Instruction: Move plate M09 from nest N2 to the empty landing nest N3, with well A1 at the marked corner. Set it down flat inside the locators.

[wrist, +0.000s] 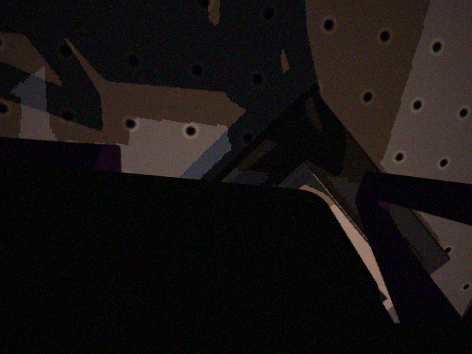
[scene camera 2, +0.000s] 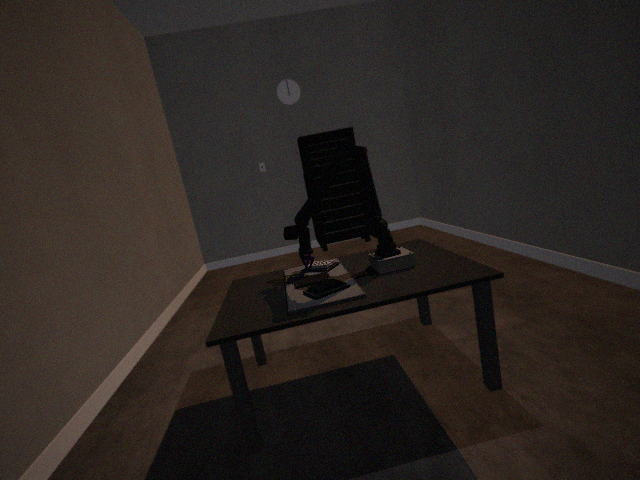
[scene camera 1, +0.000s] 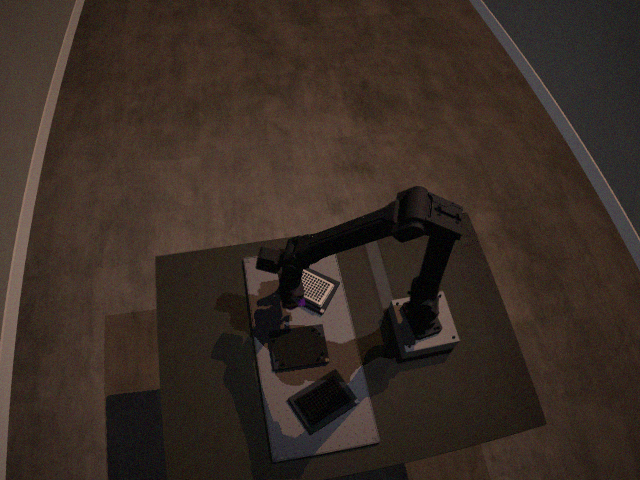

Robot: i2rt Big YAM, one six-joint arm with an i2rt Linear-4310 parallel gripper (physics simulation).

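Observation:
Plate M09, white with a grid of wells, lies in the far nest on the grey pegboard. My gripper is open and low at the plate's left end, its purple-tipped fingers standing on either side. In the wrist view only a pale edge of the plate and the dark nest frame show; the gripper body hides the rest. The middle nest is dark and empty. The near nest holds a dark plate.
The pegboard lies on a dark table. The arm's base block stands to the right of the board. A dark slatted rack stands behind the table.

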